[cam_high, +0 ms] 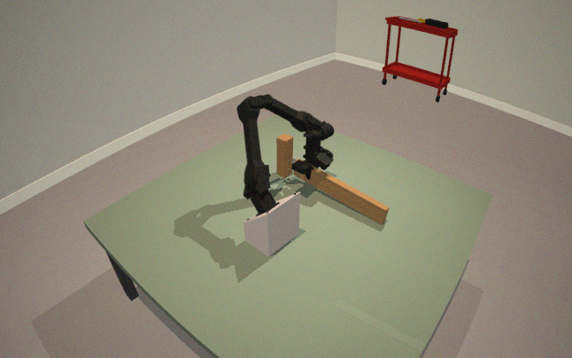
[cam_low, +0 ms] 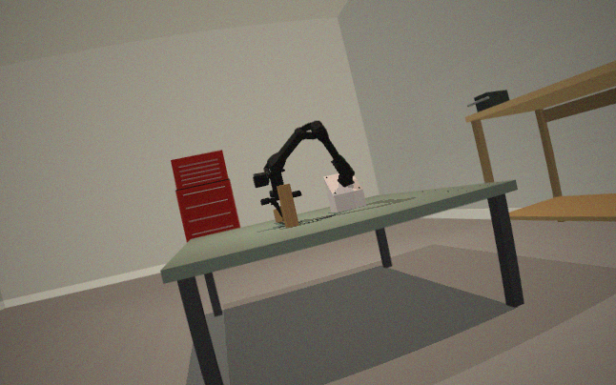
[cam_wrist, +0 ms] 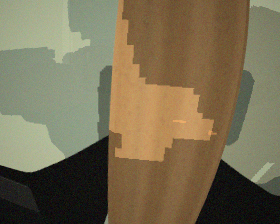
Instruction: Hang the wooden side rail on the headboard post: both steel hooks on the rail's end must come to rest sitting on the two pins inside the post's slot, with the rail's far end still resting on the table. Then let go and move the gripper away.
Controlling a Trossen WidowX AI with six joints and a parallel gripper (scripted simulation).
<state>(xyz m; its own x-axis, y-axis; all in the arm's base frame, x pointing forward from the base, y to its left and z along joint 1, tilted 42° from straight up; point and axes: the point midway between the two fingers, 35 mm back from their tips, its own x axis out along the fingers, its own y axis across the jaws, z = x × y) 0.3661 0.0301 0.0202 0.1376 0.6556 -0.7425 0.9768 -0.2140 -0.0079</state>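
Right now the wooden headboard post is 140 mm to the left of my gripper tip, 40 mm above it and 20 mm ahead of it.
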